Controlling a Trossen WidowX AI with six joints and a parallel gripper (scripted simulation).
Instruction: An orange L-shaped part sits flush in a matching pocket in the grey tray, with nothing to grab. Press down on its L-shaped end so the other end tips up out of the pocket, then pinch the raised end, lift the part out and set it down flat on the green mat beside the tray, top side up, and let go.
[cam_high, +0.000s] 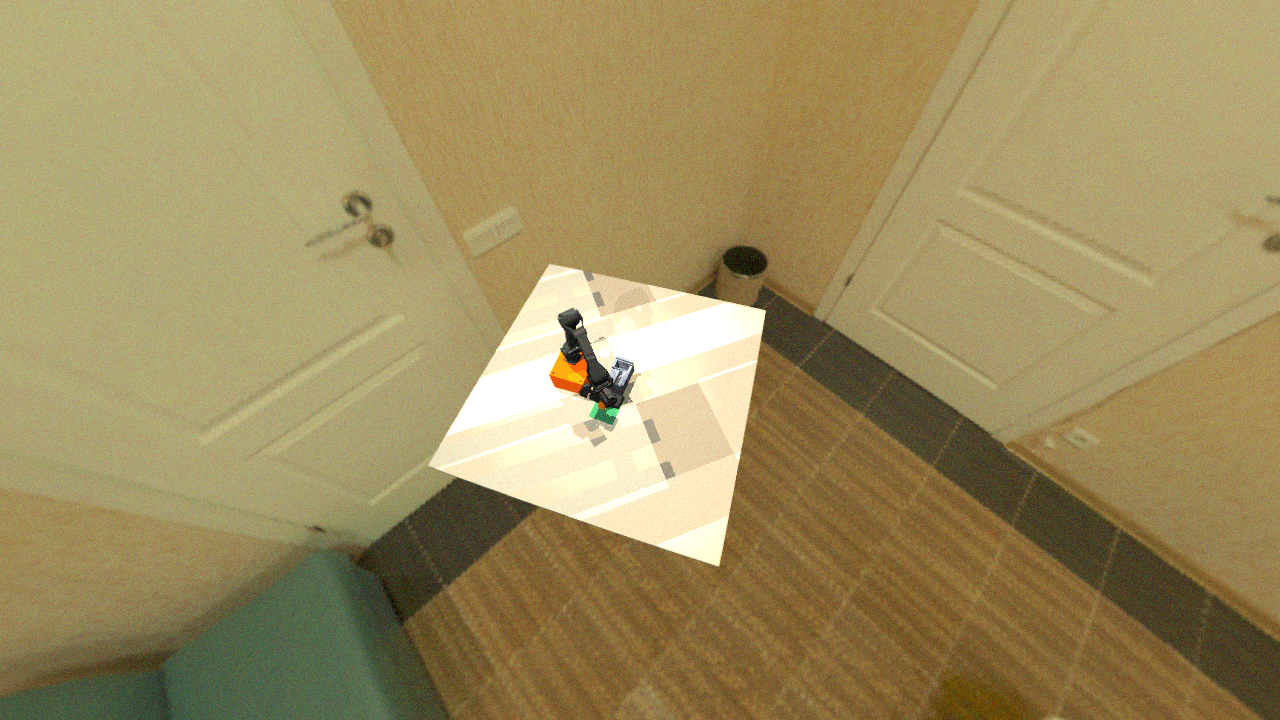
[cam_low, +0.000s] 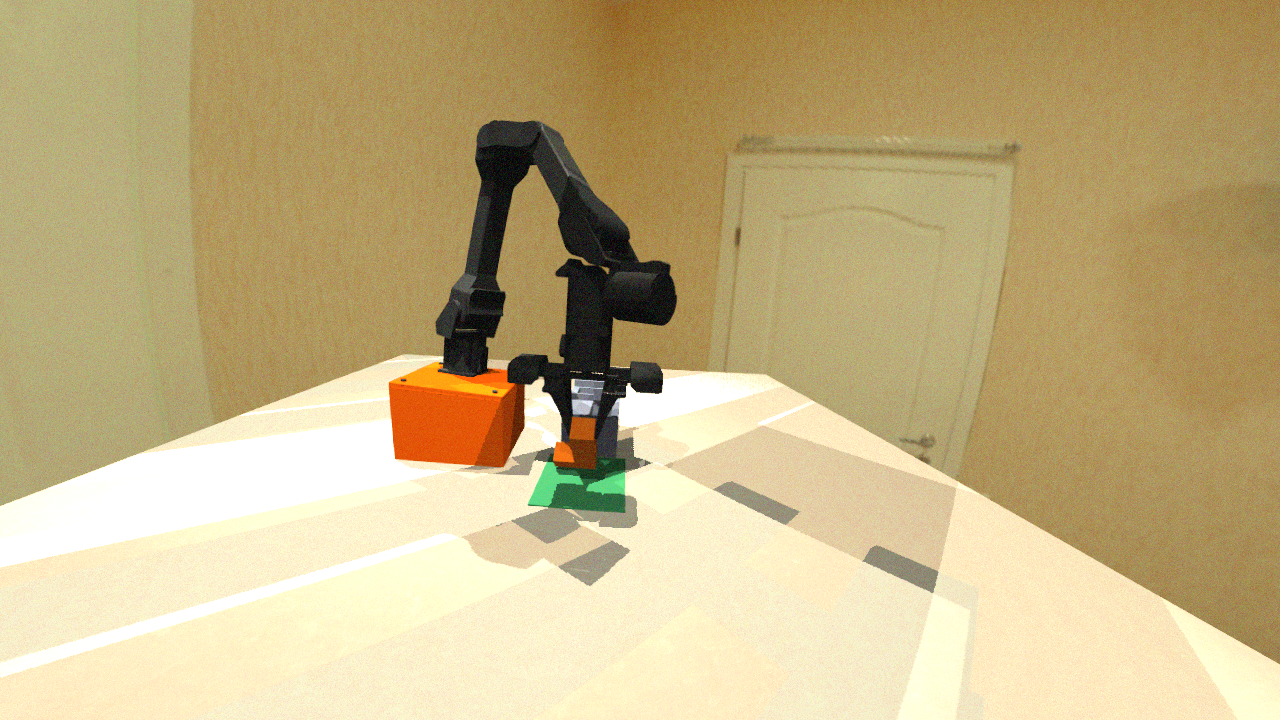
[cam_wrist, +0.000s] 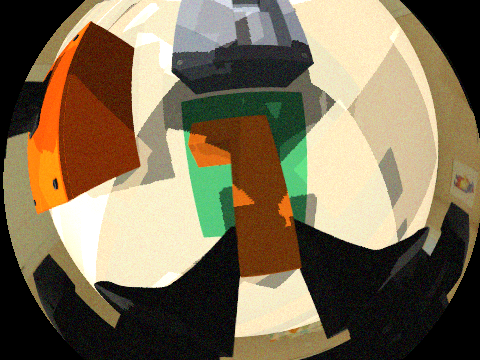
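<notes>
The orange L-shaped part is 30 mm to the left of my gripper tip, 30 mm below it and 20 mm behind it. From my gripper tip the other things lie so: green mat 90 mm below, 20 mm to the left.
</notes>
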